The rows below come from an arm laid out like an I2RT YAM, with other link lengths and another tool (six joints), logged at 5 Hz.
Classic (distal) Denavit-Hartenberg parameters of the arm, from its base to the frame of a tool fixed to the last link. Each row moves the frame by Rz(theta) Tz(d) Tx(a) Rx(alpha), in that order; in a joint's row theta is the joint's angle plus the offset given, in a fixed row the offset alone. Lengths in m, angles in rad.
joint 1: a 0.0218  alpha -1.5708  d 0.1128  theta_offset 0
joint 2: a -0.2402  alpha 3.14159  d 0  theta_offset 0
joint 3: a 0.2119  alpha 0  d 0  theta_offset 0.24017
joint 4: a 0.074  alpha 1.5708  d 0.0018  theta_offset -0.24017
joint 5: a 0  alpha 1.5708  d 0.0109  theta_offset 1.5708
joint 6: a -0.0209  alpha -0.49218  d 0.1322  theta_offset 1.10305
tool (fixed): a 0  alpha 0  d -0.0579  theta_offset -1.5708
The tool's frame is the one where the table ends.
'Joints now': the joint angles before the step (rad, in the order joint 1, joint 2, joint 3, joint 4, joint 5, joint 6). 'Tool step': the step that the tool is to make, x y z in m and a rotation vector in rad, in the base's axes. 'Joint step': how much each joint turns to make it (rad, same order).
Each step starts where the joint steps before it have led.
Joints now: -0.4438 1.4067 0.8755 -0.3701 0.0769 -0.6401
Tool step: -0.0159 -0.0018 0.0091 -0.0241 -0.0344 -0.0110
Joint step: -0.0352 -0.0860 -0.0446 0.0018 -0.0106 -0.0227
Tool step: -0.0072 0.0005 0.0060 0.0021 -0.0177 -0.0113
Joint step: -0.0118 -0.0420 -0.0083 -0.0194 -0.0079 0.0063
